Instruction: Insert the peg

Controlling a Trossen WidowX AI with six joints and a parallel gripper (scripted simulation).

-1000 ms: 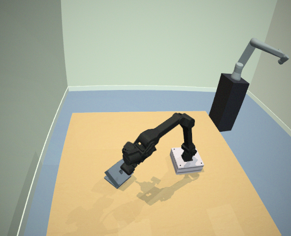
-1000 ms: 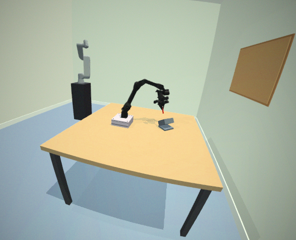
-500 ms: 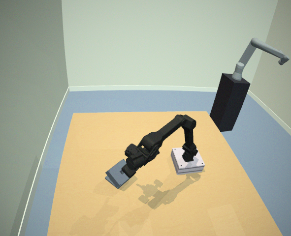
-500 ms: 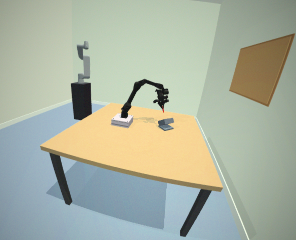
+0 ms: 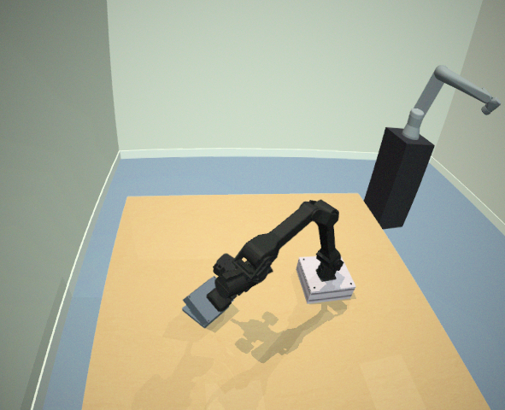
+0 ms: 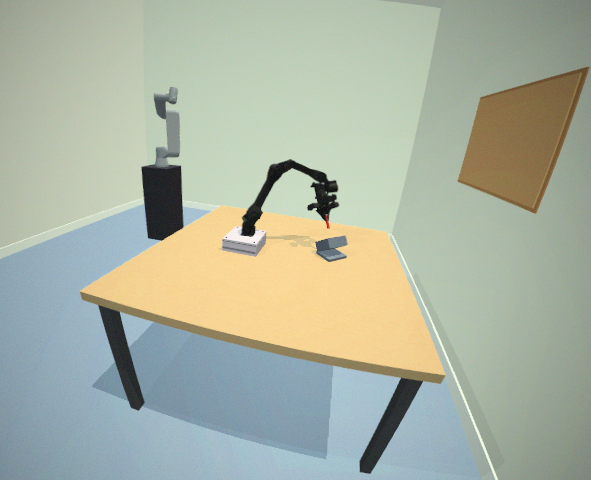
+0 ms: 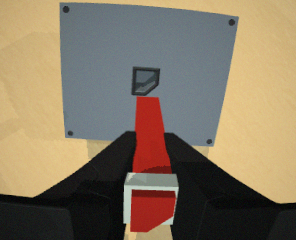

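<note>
Right now my gripper tip is 110 mm above the grey sloped panel, 50 mm to the left of it and 40 mm short of it. Round my gripper tip: red peg: 10 mm to the left, 10 mm behind, 10 mm above.
</note>
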